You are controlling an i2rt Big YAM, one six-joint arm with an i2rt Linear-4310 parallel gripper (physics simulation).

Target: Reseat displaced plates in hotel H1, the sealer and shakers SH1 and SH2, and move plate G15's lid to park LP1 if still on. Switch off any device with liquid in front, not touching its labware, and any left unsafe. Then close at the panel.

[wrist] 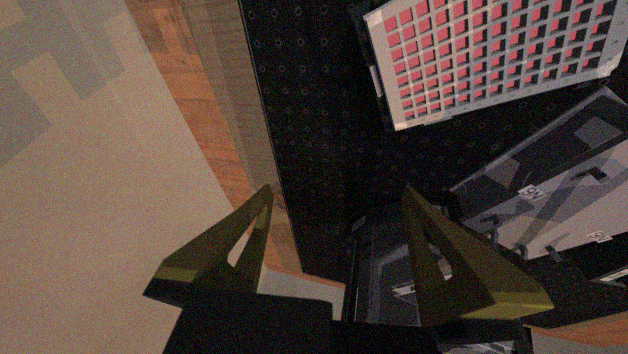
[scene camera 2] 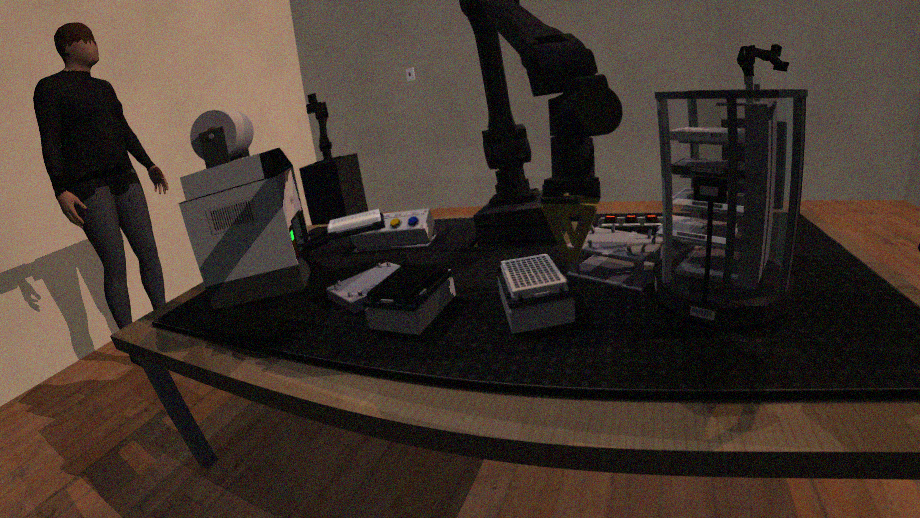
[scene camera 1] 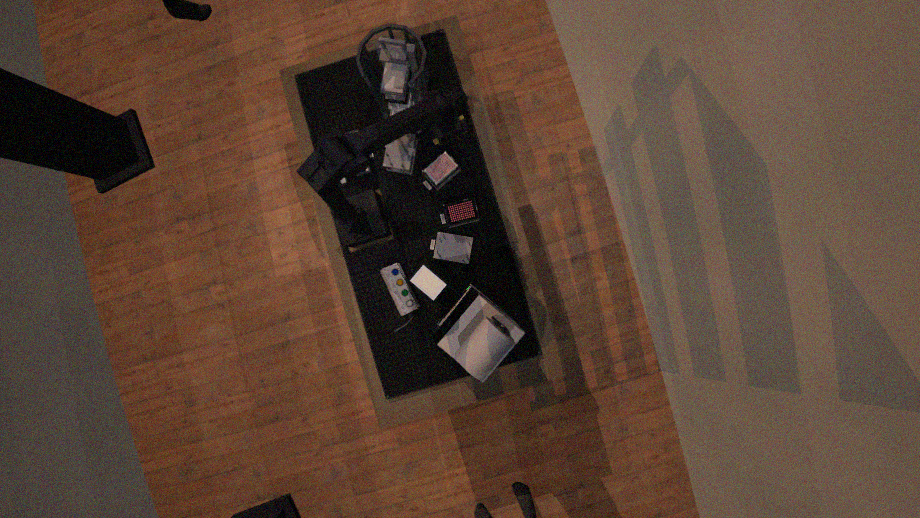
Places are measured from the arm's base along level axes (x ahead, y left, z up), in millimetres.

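Pixels of known places: gripper, fingertip midpoint: (wrist: 334, 190) (scene camera 2: 574, 253) (scene camera 1: 452, 138); arm's base, link origin: (scene camera 2: 515, 200) (scene camera 1: 357, 223).
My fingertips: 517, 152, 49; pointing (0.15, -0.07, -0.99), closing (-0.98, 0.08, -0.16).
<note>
Ahead of a thing's pixels: the offset from my fingertips to its middle, as dx, dy, dz. "pt": to the spot under its first point.
My gripper (scene camera 1: 448, 129) (scene camera 2: 570, 247) (wrist: 334, 190) is open and empty, between the hotel and the nearer shaker. Hotel H1 (scene camera 1: 360, 61) (scene camera 2: 730, 93) holds several plates on its shelves; their exact seating is unclear. A pale well plate {-89, -72, -67} (scene camera 1: 441, 167) (scene camera 2: 533, 273) (wrist: 506, 49) with red wells sits on one shaker block {pt -19, -59, -100} (scene camera 2: 537, 314). A dark-framed plate {-83, -283, -67} (scene camera 1: 461, 211) (scene camera 2: 409, 285) sits on another block {pt -13, -259, -89} (scene camera 2: 408, 312). The sealer {-213, -742, +99} (scene camera 1: 481, 347) (scene camera 2: 241, 234) shows a green light; a white slab {-330, -508, -13} (scene camera 1: 428, 283) (scene camera 2: 354, 222) is in front of it. I cannot identify G15, its lid or LP1.
The button panel {-473, -485, -87} (scene camera 1: 399, 289) (scene camera 2: 420, 225) stands beside the white slab. A grey pad {pt -181, -408, -104} (scene camera 1: 452, 247) (scene camera 2: 363, 283) lies near the dark-framed plate. A transparent-edged stand labelled N6 {-226, +79, -91} (wrist: 560, 200) is right of my fingers in the wrist view. Red-lit switches {pt -402, +130, -82} (scene camera 2: 630, 219) are behind it. A person (scene camera 2: 86, 128) stands beyond the table.
</note>
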